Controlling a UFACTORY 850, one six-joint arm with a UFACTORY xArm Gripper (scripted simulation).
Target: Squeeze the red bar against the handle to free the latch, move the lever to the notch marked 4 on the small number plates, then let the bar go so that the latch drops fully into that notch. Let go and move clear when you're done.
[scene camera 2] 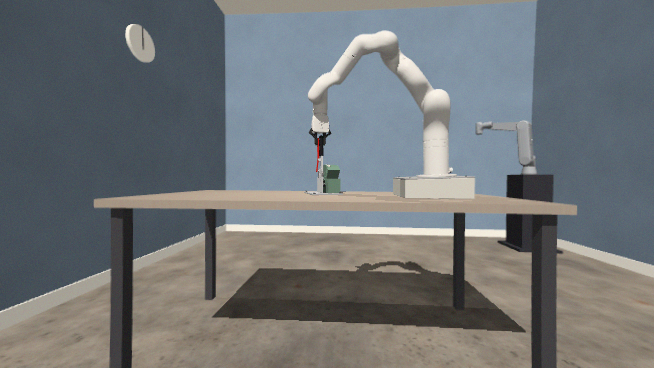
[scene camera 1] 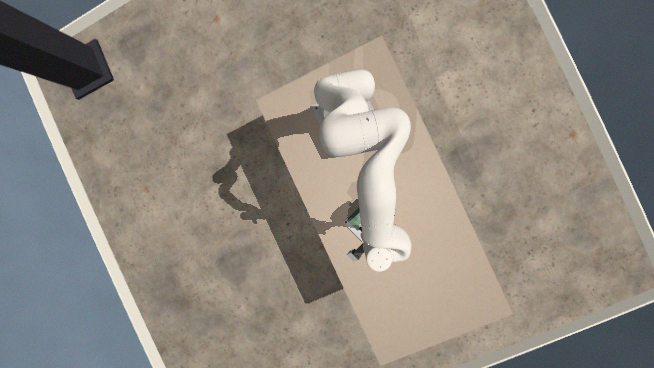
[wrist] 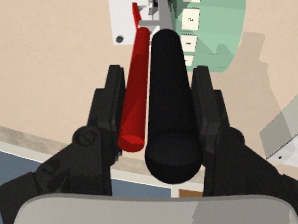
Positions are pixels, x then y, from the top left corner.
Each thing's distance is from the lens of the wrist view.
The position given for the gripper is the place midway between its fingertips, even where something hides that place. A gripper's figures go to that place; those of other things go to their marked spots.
gripper (wrist: pixel 158 84): 14 cm
red bar (wrist: pixel 131 138): 11 cm
